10 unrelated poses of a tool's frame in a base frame.
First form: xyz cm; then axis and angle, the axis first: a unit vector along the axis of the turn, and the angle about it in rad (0 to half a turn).
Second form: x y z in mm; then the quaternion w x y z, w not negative. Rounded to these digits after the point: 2 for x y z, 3 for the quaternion.
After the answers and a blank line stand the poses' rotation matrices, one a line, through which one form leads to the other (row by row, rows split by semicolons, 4 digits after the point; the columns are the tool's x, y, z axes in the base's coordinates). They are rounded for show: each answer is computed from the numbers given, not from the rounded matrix.
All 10 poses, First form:
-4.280, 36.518, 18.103, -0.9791, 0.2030, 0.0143, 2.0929
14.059, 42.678, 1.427, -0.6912, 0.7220, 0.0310, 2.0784
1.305, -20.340, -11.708, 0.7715, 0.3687, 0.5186, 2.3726
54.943, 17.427, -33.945, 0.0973, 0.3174, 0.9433, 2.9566
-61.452, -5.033, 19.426, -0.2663, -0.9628, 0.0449, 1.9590
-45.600, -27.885, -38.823, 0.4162, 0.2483, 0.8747, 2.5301
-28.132, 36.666, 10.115, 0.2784, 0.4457, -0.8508, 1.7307
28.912, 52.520, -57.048, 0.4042, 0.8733, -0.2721, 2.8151
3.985, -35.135, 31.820, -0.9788, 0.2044, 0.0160, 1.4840
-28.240, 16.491, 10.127, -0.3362, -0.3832, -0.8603, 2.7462
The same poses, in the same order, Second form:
-42.80, 365.18, 181.03, 0.501, -0.848, 0.176, 0.012
140.59, 426.78, 14.27, 0.507, -0.596, 0.622, 0.027
13.05, -203.40, -117.08, 0.375, 0.715, 0.342, 0.481
549.43, 174.27, -339.45, 0.092, 0.097, 0.316, 0.939
-614.52, -50.33, 194.26, 0.557, -0.221, -0.799, 0.037
-456.00, -278.85, -388.23, 0.301, 0.397, 0.237, 0.834
-281.32, 366.66, 101.15, 0.648, 0.212, 0.339, -0.648
289.12, 525.20, -570.48, 0.163, 0.399, 0.862, -0.268
39.85, -351.35, 318.20, 0.737, -0.661, 0.138, 0.011
-282.40, 164.91, 101.27, 0.196, -0.330, -0.376, -0.844

0.9379 -0.3103 0.1550; -0.2855 -0.4369 0.8530; -0.1969 -0.8443 -0.4984
0.2239 -0.7687 0.5991; -0.7145 0.2886 0.6373; -0.6628 -0.5708 -0.4847
0.3042 0.1282 0.9439; 0.8494 -0.4850 -0.2079; 0.4312 0.8651 -0.2564
-0.9642 -0.1123 0.2404; 0.2347 -0.7832 0.5758; 0.1236 0.6116 0.7815
-0.2808 0.3119 -0.9077; 0.3950 0.8995 0.1869; 0.8747 -0.3061 -0.3757
-0.5037 -0.3142 0.8047; 0.6901 -0.7067 0.1561; 0.5196 0.6340 0.5728
-0.0694 0.9838 0.1654; -0.6961 0.0711 -0.7144; -0.7146 -0.1647 0.6799
-0.6291 0.7745 0.0659; 0.6000 0.5377 -0.5923; -0.4942 -0.3330 -0.8030
0.9616 -0.1986 0.1893; -0.1668 0.1248 0.9781; -0.2179 -0.9721 0.0869
-0.7055 0.5791 0.4086; -0.0836 -0.6405 0.7634; 0.7038 0.5044 0.5003

